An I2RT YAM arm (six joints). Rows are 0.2 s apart.
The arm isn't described. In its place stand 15 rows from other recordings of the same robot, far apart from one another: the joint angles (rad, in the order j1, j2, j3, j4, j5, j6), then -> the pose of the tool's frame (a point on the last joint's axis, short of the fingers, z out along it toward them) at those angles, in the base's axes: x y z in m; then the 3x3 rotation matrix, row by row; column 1 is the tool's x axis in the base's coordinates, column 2 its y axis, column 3 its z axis.
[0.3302, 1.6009, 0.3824, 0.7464, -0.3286, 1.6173] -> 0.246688, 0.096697, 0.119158; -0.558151, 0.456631, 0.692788; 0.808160, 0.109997, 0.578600; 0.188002, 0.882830, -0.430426
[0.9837, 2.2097, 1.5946, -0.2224, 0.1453, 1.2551] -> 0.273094, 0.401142, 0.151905; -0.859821, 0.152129, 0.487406; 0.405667, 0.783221, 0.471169; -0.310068, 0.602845, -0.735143
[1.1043, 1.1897, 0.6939, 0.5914, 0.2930, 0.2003] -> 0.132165, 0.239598, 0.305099; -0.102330, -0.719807, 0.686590; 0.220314, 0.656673, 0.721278; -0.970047, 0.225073, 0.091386
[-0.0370, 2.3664, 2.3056, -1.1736, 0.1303, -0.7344] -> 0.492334, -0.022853, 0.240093; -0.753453, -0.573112, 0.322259; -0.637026, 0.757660, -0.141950; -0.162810, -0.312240, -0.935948
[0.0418, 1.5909, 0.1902, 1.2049, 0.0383, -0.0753] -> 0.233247, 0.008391, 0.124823; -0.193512, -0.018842, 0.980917; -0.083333, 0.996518, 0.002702; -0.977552, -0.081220, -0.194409
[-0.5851, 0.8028, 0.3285, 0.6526, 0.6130, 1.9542] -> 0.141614, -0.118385, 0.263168; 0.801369, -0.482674, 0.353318; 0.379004, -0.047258, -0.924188; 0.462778, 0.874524, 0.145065
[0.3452, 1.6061, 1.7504, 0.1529, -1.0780, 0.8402] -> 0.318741, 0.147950, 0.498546; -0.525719, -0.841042, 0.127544; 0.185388, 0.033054, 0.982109; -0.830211, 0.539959, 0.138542
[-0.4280, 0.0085, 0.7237, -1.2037, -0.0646, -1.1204] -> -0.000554, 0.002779, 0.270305; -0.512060, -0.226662, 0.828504; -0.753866, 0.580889, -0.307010; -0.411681, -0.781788, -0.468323
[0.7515, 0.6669, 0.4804, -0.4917, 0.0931, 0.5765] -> 0.111614, 0.099764, 0.221666; -0.726033, -0.275686, 0.629979; 0.064385, 0.884843, 0.461419; -0.684639, 0.375567, -0.624675
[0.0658, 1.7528, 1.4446, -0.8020, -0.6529, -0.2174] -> 0.362689, 0.045573, 0.264375; -0.803429, -0.506888, 0.312355; -0.224643, 0.743909, 0.629393; -0.551396, 0.435504, -0.711547
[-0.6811, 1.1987, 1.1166, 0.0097, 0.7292, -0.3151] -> 0.197460, -0.190569, 0.391868; -0.358939, 0.919841, 0.158290; -0.006563, 0.167100, -0.985918; -0.933338, -0.354923, -0.053942
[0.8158, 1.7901, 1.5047, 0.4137, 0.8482, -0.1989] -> 0.311485, 0.292059, 0.372254; 0.080386, 0.044939, 0.995750; -0.105256, 0.993780, -0.036353; -0.991191, -0.101886, 0.084617
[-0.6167, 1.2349, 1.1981, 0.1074, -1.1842, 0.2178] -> 0.237071, -0.127650, 0.419860; -0.059555, -0.535424, 0.842481; 0.142089, 0.830839, 0.538069; -0.988061, 0.151752, 0.026597
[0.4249, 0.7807, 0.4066, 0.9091, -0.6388, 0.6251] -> 0.146748, 0.089696, 0.317916; -0.090451, -0.919127, 0.383438; 0.474713, 0.298670, 0.827915; -0.875481, 0.256909, 0.409306
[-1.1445, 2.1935, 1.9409, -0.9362, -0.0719, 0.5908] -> 0.195440, -0.424162, 0.223200; 0.181037, 0.958748, 0.219153; 0.944984, -0.107844, -0.308830; -0.272455, 0.263005, -0.925525
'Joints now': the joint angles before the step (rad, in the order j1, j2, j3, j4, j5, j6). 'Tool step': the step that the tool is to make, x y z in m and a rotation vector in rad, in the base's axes. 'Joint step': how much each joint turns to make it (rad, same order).
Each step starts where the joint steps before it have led.
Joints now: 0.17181 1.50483 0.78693 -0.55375 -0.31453 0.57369
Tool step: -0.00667 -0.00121 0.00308 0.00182 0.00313 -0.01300
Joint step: 0.00001 -0.03366 -0.01684 -0.01534 0.00162 0.01379
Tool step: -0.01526 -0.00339 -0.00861 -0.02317 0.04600 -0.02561
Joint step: -0.00001 -0.03068 -0.05825 -0.01533 0.02144 0.02145
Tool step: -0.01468 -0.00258 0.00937 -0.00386 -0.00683 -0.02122
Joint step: 0.00151 -0.08723 -0.02921 -0.04588 0.01073 0.02152
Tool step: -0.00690 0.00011 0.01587 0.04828 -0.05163 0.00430
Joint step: 0.00000 -0.08155 -0.00001 -0.02008 -0.03819 0.00768
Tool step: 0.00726 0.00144 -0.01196 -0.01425 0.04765 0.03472
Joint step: 0.00003 0.07784 0.01227 0.00458 -0.00472 -0.03673
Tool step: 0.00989 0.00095 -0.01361 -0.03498 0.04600 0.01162
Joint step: 0.00004 0.09077 0.01994 0.01380 0.02297 -0.01849
